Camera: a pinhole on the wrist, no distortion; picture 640 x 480 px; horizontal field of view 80.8 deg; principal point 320.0 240.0 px. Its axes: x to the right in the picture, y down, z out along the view. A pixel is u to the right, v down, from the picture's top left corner.
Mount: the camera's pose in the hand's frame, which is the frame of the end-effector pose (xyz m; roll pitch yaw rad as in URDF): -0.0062 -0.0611 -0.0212 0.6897 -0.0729 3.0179
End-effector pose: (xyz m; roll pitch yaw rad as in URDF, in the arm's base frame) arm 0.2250 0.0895 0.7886 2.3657 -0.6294 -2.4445
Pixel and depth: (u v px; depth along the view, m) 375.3 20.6 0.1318
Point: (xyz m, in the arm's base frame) 0.1903 0.1676 0.8143
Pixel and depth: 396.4 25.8 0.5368
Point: 0.0086 0.5835 0.9503
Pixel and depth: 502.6 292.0 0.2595
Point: 0.1106 0.2686 0.6599
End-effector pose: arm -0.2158 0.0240 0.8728 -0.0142 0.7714 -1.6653
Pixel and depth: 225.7 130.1 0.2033
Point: -0.1206 -0.1033 0.8870
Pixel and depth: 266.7 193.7 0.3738
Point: -0.0339 -0.2257 0.9692
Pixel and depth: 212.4 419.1 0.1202
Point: -0.2583 -0.0756 0.9198
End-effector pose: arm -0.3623 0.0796 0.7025 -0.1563 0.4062 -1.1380
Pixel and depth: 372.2 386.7 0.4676
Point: -0.1432 0.0070 1.1116
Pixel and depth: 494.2 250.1 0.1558
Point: -0.3153 0.1159 0.8157
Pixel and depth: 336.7 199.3 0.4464
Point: -0.0347 0.0855 0.9172
